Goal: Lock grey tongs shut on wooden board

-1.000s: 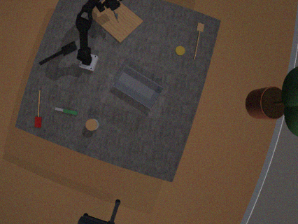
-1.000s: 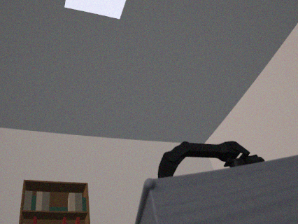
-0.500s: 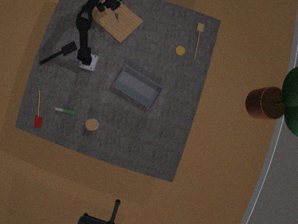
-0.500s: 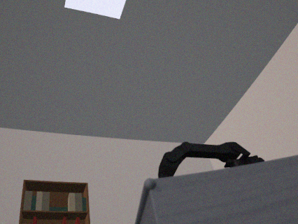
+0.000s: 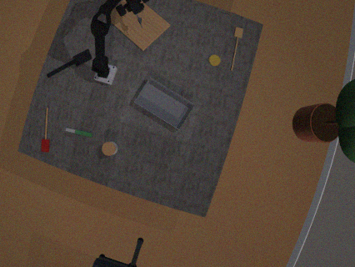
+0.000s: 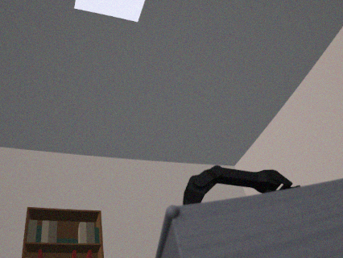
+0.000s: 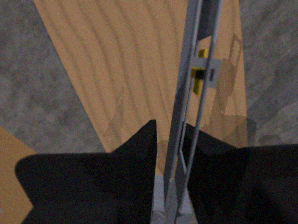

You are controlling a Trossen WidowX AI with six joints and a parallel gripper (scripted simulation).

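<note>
My gripper tip is 120 mm above the wooden board. The rest, counted from my gripper tip: black spatula 340 mm behind, 370 mm to the right, 120 mm below; red spatula 390 mm behind, 850 mm to the right, 120 mm below; roasting tin 310 mm ahead, 490 mm to the right, 100 mm below.
</note>
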